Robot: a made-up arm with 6 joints.
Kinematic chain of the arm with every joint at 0, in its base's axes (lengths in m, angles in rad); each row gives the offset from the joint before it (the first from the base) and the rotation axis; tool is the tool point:
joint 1: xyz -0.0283 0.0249 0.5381 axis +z
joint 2: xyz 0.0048 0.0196 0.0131 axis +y
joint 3: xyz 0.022 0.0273 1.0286 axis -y
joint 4: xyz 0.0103 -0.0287 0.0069 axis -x
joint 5: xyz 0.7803 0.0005 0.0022 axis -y
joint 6: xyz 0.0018 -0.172 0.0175 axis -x
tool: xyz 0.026 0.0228 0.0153
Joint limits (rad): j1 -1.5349..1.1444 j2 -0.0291..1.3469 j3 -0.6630..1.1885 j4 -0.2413..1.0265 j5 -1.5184..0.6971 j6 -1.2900..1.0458
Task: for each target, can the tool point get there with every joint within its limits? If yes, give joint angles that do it. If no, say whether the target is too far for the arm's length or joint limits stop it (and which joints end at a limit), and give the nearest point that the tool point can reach.
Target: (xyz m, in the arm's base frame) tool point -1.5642 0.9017 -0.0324
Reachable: no: joint limits stop it (at a limit: joint 1, joint 2, joint 3, joint 4) | nearest point 0.3277 0.7578 -0.0328 | short by 1.897 m
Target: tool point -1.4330 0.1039 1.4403
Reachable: no: joint limits stop it (at a limit: joint 1, joint 2, joint 3, joint 4, joint 5, joint 6) | nearest point -0.1746 -0.6186 1.1285 | short by 1.484 m
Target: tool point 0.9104 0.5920 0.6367
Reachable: yes | joints 0.6907 0.6973 -0.3929 -0.1301 0.4334 -1.0504
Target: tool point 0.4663 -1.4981 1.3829
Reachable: yes | joints -1.1790 0.8725 0.9718 0.3099 0.2923 -0.8028
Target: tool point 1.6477 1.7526 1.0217
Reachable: no: too far | nearest point 1.2607 1.3537 0.9128 | short by 0.566 m
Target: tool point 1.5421 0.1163 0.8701
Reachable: yes | joints 0.1114 0.8868 0.3544 0.6292 0.4774 0.7968
